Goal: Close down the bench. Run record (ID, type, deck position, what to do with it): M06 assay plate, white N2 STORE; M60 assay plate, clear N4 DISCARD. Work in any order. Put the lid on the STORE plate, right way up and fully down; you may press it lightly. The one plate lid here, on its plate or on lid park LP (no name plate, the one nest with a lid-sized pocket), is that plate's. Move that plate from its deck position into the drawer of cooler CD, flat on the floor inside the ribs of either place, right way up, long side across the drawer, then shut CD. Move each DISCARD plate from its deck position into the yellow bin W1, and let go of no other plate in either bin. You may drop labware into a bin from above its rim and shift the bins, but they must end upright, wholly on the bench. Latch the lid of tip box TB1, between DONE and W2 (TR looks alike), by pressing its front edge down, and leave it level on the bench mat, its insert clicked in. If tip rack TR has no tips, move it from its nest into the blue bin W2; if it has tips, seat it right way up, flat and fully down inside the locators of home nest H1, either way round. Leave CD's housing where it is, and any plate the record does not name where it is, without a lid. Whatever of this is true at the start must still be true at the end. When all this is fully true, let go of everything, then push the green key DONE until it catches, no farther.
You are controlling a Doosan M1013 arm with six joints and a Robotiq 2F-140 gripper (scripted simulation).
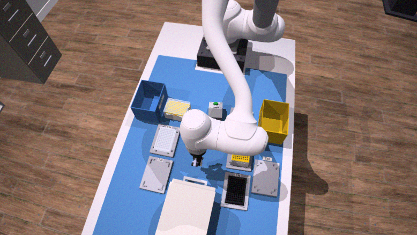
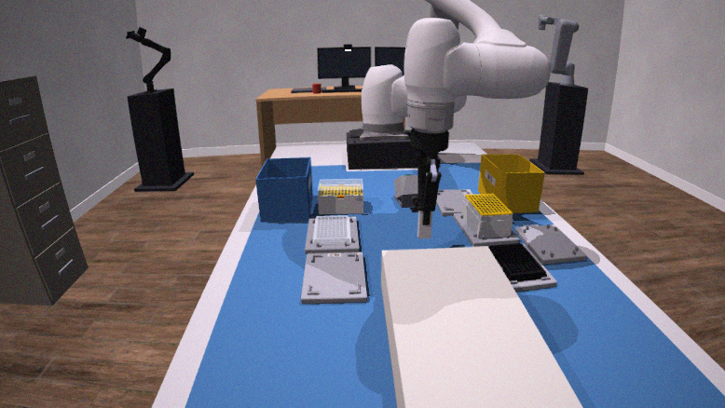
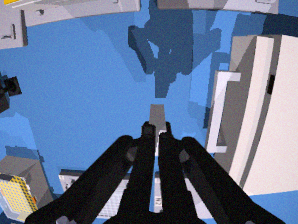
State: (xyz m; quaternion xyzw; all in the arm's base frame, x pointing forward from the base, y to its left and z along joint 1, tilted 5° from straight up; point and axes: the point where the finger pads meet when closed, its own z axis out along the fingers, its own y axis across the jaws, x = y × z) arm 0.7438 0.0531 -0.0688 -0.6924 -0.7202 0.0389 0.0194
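Now: the clear assay plate 210 mm to the right of my hand, 90 mm behind it and 60 mm below it. The rest, counted from my hand: white plate M06: 190 mm ahead, 60 mm below, 10 mm to the left; clear plate lid: 190 mm ahead, 50 mm below, 10 mm to the left; tip rack TR: 170 mm to the left, 120 mm behind, 20 mm below.
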